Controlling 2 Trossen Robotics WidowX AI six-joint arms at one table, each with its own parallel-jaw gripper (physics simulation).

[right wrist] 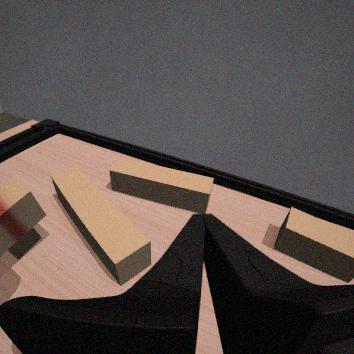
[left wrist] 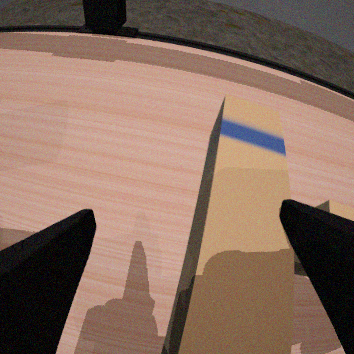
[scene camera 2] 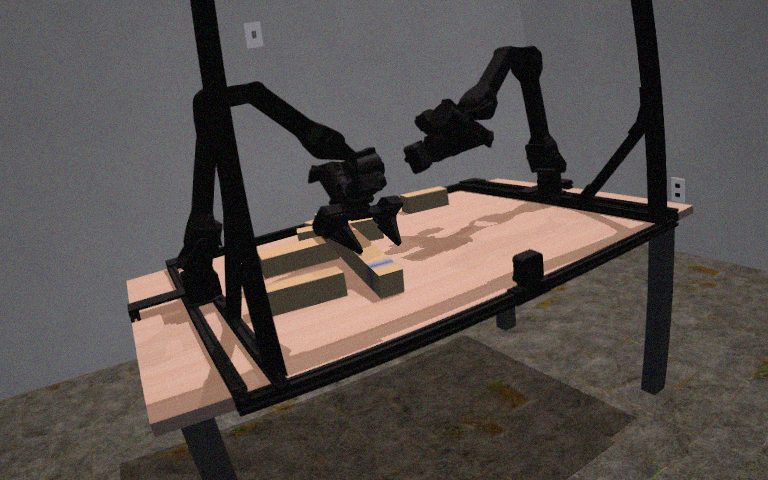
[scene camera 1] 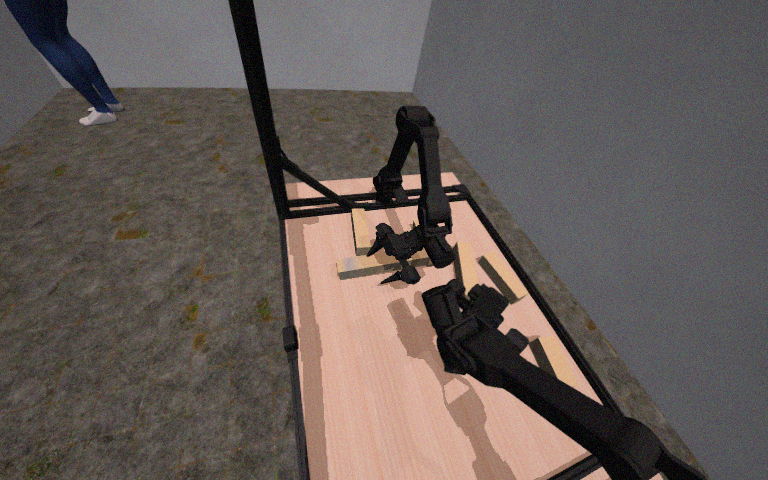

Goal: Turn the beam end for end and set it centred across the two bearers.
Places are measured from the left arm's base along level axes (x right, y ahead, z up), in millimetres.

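Where they show: left gripper, fingertip midpoint: [left wrist: 188, 214] [scene camera 2: 381, 248] [scene camera 1: 374, 269]; right gripper, fingertip midpoint: [right wrist: 201, 222] [scene camera 2: 405, 160]; left arm's base, origin of the base link: [scene camera 2: 204, 299] [scene camera 1: 383, 198]; right arm's base, origin of the base link: [scene camera 2: 550, 193].
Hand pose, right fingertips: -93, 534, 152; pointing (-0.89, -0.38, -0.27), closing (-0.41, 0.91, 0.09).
Observation:
Things, the pixels of their centre, and the offset from my right fingertips, as dx, dy, dz.
- beam, body centre: [scene camera 2: 353, 248] [scene camera 1: 395, 260] +148, -232, -123
- nearer bearer, body centre: [scene camera 2: 296, 292] [scene camera 1: 360, 231] +217, -385, -150
- farther bearer, body centre: [scene camera 2: 298, 255] +9, -301, -147
- long block, body centre: [right wrist: 93, 215] [scene camera 2: 340, 233] [scene camera 1: 465, 271] -71, -164, -147
- thinner block, body centre: [right wrist: 160, 184] [scene camera 1: 501, 277] -187, -119, -150
- separate block, body centre: [right wrist: 320, 244] [scene camera 2: 424, 199] [scene camera 1: 552, 363] -175, +148, -148
The beam [scene camera 1: 353, 266] [scene camera 2: 389, 275] [left wrist: 250, 200] [right wrist: 12, 192] has a blue band near one end and a red band near the other. It runs across the ends of two parallel blocks that look like the bearers; the nearer bearer [scene camera 1: 360, 226] [scene camera 2: 308, 285] [left wrist: 344, 209] and the farther bearer [scene camera 2: 294, 255] lie at the left in scene camera 2. Whether the beam's red end is raised is unclear. My left gripper [scene camera 1: 374, 268] [scene camera 2: 379, 247] [left wrist: 188, 214] is open above the beam, holding nothing. My right gripper [scene camera 2: 416, 158] [right wrist: 201, 222] is shut and empty, raised; its fingertips are unclear in scene camera 1.
Three loose blocks lie farther back: a long block [scene camera 1: 464, 261] [right wrist: 95, 215], a thinner block [scene camera 1: 501, 277] [scene camera 2: 305, 233] [right wrist: 160, 182] beside it, and a separate block [scene camera 1: 557, 359] [scene camera 2: 424, 199] [right wrist: 320, 240] near the far rail. Black rails and posts edge the table.

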